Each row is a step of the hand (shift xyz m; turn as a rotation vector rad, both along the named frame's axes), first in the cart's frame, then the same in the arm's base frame.
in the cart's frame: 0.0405 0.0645 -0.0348 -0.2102 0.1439 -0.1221
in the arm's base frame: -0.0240 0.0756 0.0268 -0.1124 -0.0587 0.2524
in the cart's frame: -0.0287 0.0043 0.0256 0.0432 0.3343 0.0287
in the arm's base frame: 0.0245 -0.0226 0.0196 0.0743 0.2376 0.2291
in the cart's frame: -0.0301 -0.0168 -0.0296 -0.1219 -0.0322 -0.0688
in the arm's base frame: -0.0330 -0.0302 0.0081 -0.0783 -0.1061 0.0569
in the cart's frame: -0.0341 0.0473 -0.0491 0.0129 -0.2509 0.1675
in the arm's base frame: -0.0441 0.0089 0.0615 0.1337 -0.1660 -0.2139
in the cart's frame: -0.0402 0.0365 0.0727 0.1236 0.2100 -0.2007
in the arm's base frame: 0.0748 -0.0172 0.0484 -0.1652 0.2503 0.0985
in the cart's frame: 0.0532 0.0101 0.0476 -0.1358 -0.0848 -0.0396
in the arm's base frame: 0.0511 0.0417 -0.0291 -0.0570 -0.1531 0.0229
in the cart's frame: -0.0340 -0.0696 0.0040 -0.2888 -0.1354 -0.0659
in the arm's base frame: -0.0068 -0.0700 -0.0326 -0.0971 -0.2998 0.0822
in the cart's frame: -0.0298 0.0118 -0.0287 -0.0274 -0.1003 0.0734
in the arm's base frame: -0.0283 -0.0123 0.0299 0.0582 -0.0923 -0.0654
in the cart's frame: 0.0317 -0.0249 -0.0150 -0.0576 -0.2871 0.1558
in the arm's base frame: -0.0166 0.0109 -0.0382 0.1139 -0.2417 -0.1966
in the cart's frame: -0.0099 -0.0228 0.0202 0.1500 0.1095 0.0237
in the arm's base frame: 0.0165 -0.0243 -0.0128 0.0452 0.1813 -0.0117
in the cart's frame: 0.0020 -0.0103 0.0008 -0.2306 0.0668 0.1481
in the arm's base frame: -0.0005 -0.0049 -0.0093 0.1441 -0.1549 0.1866
